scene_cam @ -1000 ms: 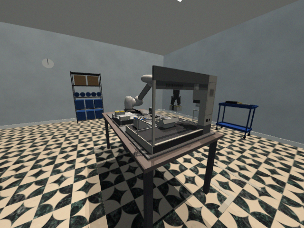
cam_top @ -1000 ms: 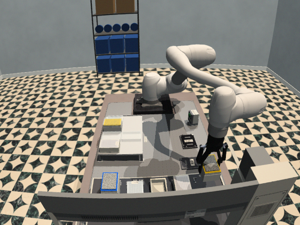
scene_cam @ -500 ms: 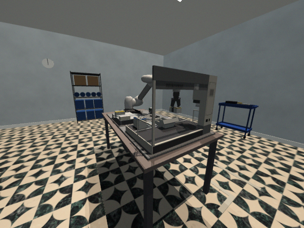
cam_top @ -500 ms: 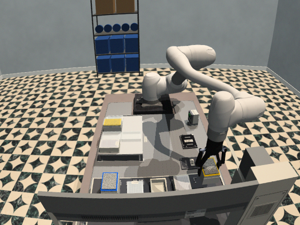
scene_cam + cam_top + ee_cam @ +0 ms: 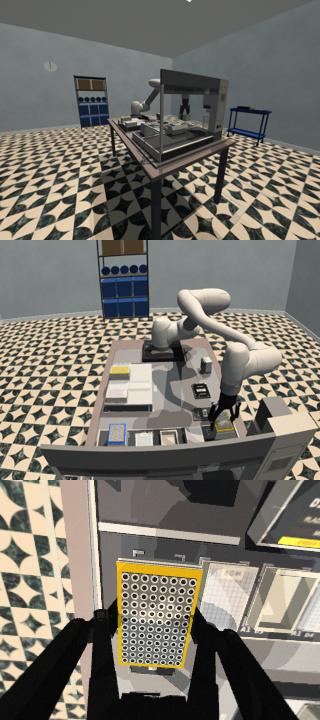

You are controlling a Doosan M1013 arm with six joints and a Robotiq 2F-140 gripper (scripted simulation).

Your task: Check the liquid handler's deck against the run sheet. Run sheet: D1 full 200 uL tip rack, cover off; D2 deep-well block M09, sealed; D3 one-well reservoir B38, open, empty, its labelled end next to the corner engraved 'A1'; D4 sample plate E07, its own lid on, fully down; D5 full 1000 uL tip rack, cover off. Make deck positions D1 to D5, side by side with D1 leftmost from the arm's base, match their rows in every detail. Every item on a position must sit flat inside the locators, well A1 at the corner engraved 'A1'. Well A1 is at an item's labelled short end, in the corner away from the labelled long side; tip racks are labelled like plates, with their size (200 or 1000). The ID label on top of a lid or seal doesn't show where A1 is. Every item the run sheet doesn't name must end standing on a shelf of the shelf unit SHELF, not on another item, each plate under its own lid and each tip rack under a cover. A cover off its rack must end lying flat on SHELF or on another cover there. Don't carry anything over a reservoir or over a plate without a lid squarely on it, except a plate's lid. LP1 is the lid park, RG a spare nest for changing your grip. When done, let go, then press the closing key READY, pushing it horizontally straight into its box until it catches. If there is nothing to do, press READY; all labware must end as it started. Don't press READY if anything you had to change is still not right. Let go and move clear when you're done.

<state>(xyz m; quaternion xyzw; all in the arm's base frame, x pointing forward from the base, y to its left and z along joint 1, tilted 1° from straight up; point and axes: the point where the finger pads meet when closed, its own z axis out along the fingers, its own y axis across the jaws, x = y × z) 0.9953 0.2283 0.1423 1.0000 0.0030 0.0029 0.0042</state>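
The white sealed block lies 12 cm to the right of my hand and 9 cm below it. The rest, counted from my hand: dark nest marked RG: 24 cm behind, 16 cm below, 1 cm to the right; yellow-framed tip rack: 1 cm to the right, 1 cm behind, 1 cm above; cream reservoir: 25 cm to the right, 10 cm below.
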